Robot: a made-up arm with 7 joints. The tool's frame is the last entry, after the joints.
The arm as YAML. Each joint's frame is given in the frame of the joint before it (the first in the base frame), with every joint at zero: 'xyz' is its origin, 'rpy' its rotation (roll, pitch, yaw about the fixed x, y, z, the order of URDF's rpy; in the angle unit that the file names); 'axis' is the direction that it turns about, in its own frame. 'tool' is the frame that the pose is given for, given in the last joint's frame.
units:
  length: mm
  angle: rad
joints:
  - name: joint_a
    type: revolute
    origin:
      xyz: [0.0, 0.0, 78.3]
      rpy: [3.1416, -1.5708, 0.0]
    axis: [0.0, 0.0, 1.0]
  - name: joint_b
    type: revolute
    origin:
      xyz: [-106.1, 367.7, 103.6]
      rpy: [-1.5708, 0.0, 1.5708]
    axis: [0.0, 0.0, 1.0]
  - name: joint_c
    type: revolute
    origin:
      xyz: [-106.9, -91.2, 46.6]
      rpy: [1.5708, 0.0, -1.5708]
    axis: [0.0, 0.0, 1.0]
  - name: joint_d
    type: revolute
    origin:
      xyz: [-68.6, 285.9, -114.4]
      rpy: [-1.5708, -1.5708, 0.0]
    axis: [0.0, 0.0, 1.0]
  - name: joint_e
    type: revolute
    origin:
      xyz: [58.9, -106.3, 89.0]
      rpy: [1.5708, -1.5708, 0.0]
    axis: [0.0, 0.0, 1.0]
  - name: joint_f
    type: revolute
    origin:
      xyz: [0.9, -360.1, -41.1]
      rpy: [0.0, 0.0, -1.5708]
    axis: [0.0, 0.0, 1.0]
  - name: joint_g
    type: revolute
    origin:
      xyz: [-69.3, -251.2, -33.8]
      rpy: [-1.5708, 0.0, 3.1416]
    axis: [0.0, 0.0, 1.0]
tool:
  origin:
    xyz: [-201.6, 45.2, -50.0]
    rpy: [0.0, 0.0, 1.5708]
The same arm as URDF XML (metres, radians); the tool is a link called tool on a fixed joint. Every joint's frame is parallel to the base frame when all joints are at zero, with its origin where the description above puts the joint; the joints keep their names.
<robot name="arm">
  <joint name="tool_fixed" type="fixed">
    <parent link="link7"/>
    <child link="tool"/>
    <origin xyz="0.0452 0.2016 -0.05" rpy="0 0 0"/>
  </joint>
  <joint name="joint_g" type="continuous">
    <parent link="link6"/>
    <child link="link7"/>
    <origin xyz="0.0338 -0.0693 0.2512"/>
    <axis xyz="0 0 1"/>
  </joint>
  <joint name="joint_f" type="continuous">
    <parent link="link5"/>
    <child link="link6"/>
    <origin xyz="0.0411 0.3601 -0.0009"/>
    <axis xyz="-1 0 0"/>
  </joint>
  <joint name="joint_e" type="continuous">
    <parent link="link4"/>
    <child link="link5"/>
    <origin xyz="-0.1063 0.0589 -0.089"/>
    <axis xyz="-1 0 0"/>
  </joint>
  <joint name="joint_d" type="continuous">
    <parent link="link3"/>
    <child link="link4"/>
    <origin xyz="-0.0686 -0.1144 -0.2859"/>
    <axis xyz="0 0 -1"/>
  </joint>
  <joint name="joint_c" type="continuous">
    <parent link="link2"/>
    <child link="link3"/>
    <origin xyz="0.0912 0.1069 -0.0466"/>
    <axis xyz="0 1 0"/>
  </joint>
  <joint name="joint_b" type="continuous">
    <parent link="link1"/>
    <child link="link2"/>
    <origin xyz="0.1036 -0.3677 -0.1061"/>
    <axis xyz="0 0 -1"/>
  </joint>
  <joint name="joint_a" type="continuous">
    <parent link="base"/>
    <child link="link1"/>
    <origin xyz="0 0 0.0783"/>
    <axis xyz="1 0 0"/>
  </joint>
  <link name="base"/>
  <link name="link1"/>
  <link name="link2"/>
  <link name="link3"/>
  <link name="link4"/>
  <link name="link5"/>
  <link name="link6"/>
  <link name="link7"/>
  <link name="tool"/>
</robot>

